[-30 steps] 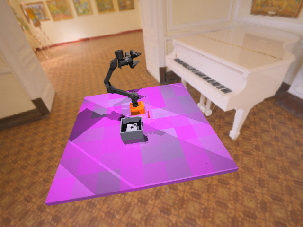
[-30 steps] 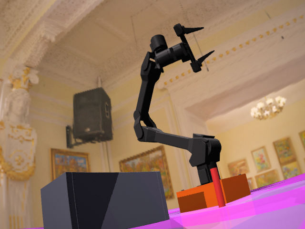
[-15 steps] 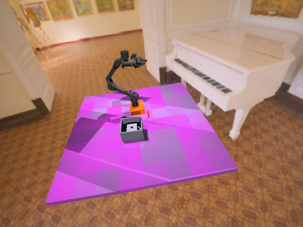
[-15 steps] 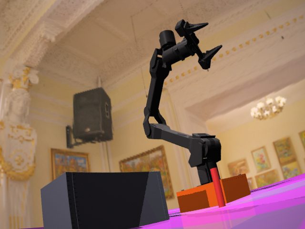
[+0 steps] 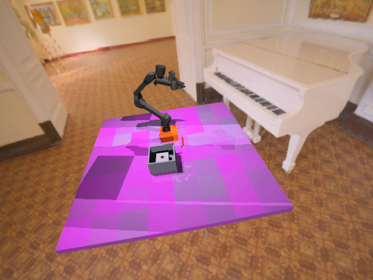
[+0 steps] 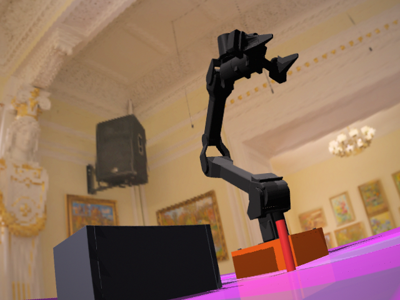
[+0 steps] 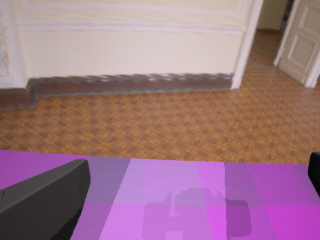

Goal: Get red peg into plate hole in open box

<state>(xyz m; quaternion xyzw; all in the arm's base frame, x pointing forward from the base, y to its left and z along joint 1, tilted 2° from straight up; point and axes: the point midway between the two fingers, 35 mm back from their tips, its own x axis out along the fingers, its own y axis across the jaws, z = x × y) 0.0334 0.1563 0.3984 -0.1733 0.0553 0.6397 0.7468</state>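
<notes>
My gripper tip is now 120 mm short of the red peg, 80 mm to the left of it and 410 mm above it. Round my gripper tip: plate 280 mm ahead, 260 mm to the right, 400 mm below; grey box 280 mm ahead, 260 mm to the right, 420 mm below.
</notes>
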